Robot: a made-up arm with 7 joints. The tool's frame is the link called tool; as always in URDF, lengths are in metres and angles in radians. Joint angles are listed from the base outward.
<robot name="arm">
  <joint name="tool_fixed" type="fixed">
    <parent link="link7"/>
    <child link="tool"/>
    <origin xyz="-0.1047 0.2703 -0.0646" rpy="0 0 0"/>
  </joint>
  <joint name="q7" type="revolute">
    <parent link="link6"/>
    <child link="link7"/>
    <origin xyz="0.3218 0.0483 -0.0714" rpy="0 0 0"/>
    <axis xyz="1 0 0"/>
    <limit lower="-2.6" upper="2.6"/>
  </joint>
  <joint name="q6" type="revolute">
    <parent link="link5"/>
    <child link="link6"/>
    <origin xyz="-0.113 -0.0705 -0.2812" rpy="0 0 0"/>
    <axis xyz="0 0 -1"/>
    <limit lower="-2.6" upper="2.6"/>
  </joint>
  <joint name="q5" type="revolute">
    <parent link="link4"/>
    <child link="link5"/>
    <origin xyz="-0.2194 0.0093 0.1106" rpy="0 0 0"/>
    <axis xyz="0 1 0"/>
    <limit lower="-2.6" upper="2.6"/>
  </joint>
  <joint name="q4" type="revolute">
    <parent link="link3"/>
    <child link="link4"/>
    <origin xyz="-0.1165 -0.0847 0.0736" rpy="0 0 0"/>
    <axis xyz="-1 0 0"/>
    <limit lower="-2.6" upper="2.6"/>
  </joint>
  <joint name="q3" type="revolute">
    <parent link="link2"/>
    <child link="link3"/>
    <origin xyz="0.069 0.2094 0.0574" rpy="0 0 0"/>
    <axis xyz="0 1 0"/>
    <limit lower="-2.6" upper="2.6"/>
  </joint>
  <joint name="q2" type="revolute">
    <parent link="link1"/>
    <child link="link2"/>
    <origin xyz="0.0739 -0.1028 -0.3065" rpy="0 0 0"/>
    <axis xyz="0 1 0"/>
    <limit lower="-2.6" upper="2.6"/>
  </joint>
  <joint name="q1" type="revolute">
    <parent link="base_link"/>
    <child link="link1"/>
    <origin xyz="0 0 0.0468" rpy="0 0 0"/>
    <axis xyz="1 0 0"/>
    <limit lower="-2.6" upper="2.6"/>
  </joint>
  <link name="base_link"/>
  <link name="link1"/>
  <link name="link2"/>
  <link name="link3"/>
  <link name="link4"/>
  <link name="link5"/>
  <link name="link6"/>
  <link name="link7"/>
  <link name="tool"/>
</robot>
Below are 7 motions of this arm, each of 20 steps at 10 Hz.
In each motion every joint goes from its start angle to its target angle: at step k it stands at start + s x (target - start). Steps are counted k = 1, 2, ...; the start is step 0. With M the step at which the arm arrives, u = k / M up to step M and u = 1 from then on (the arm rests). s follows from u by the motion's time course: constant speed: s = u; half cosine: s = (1 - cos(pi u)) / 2; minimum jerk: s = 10 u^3 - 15 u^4 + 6 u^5.
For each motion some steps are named. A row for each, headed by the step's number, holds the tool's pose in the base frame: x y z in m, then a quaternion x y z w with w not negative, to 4 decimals.
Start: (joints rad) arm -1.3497 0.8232 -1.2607 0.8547 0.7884 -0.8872 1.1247
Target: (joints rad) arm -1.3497 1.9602 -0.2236 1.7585 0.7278 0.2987 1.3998
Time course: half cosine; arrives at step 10
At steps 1, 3, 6, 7, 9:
1: -0.3119 -0.4882 -0.3373 -0.3434 0.2484 -0.2445 0.8721
3: -0.3149 -0.3775 -0.2417 -0.4004 0.2120 -0.4167 0.7881
6: -0.1214 -0.1175 0.0054 -0.6350 0.2483 -0.5640 0.4659
7: 0.0058 -0.0835 0.0492 -0.6985 0.3061 -0.5264 0.3759
9: 0.1846 -0.1068 0.0618 -0.7468 0.4105 -0.4344 0.2916

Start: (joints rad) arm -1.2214 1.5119 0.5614 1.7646 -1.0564 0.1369 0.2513
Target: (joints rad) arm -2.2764 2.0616 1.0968 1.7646 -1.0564 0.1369 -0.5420
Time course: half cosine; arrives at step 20
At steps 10, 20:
10: -0.0676 -0.3268 0.1134 -0.3071 0.8316 0.1653 0.4322
20: -0.1142 -0.2142 0.2916 -0.2983 0.8618 -0.0257 0.4094

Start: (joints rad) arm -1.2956 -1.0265 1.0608 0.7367 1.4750 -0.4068 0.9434
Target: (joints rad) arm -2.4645 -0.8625 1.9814 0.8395 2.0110 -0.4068 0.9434
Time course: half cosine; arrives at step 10
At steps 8, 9, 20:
8: -0.1767 -0.0957 -0.3374 0.1997 0.2383 0.9501 0.0234
9: -0.1398 -0.1198 -0.3427 0.1673 0.2830 0.9415 0.0745
20: -0.1269 -0.1289 -0.3436 0.1553 0.2982 0.9373 0.0915

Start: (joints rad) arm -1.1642 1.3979 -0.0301 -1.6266 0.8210 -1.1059 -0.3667
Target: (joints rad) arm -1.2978 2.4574 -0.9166 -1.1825 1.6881 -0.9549 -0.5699
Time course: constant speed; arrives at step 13
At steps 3, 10, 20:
3: 0.3086 0.5258 0.2696 0.4390 0.2250 -0.0768 0.8665
10: 0.4114 0.4512 0.3586 0.5236 0.3987 -0.1280 0.7419
20: 0.4761 0.4064 0.3819 0.5613 0.4568 -0.1528 0.6730

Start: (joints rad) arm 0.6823 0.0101 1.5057 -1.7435 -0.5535 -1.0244 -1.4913
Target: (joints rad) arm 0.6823 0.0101 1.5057 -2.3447 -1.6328 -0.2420 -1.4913
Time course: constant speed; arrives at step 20
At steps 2, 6, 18, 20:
2: 0.4220 0.4654 0.0494 0.0829 0.3493 -0.1125 0.9265
6: 0.4076 0.4376 -0.1194 0.0051 0.4624 -0.1862 0.8669
18: 0.1293 0.2534 -0.4506 -0.1771 0.7309 -0.3946 0.5279
20: 0.0582 0.2226 -0.4668 -0.2006 0.7582 -0.4236 0.4534

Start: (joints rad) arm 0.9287 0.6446 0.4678 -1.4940 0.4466 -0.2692 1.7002
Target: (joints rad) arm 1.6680 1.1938 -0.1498 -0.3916 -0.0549 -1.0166 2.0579
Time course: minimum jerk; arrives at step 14
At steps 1, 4, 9, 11, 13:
1: 0.1609 -0.0145 0.0804 -0.7083 -0.3375 0.2978 0.5439
4: 0.1636 -0.0133 0.0823 -0.7199 -0.3471 0.2447 0.5489
9: 0.1457 -0.0032 0.1305 -0.7105 -0.3804 -0.0928 0.5848
11: 0.1278 -0.0028 0.1528 -0.6790 -0.3838 -0.2134 0.5883
13: 0.1194 -0.0031 0.1615 -0.6634 -0.3840 -0.2597 0.5873

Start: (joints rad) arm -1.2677 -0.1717 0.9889 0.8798 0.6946 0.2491 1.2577
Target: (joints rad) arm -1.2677 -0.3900 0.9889 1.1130 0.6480 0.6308 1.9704
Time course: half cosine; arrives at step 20
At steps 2, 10, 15, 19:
2: -0.0875 -0.0325 0.0259 -0.5013 0.1072 -0.5503 0.6591
10: -0.0223 0.0241 0.0936 -0.4651 -0.0810 -0.4556 0.7547
15: -0.0121 0.1027 0.1331 -0.4164 -0.1992 -0.3484 0.8158
19: -0.0196 0.1384 0.1449 -0.3927 -0.2391 -0.2985 0.8364

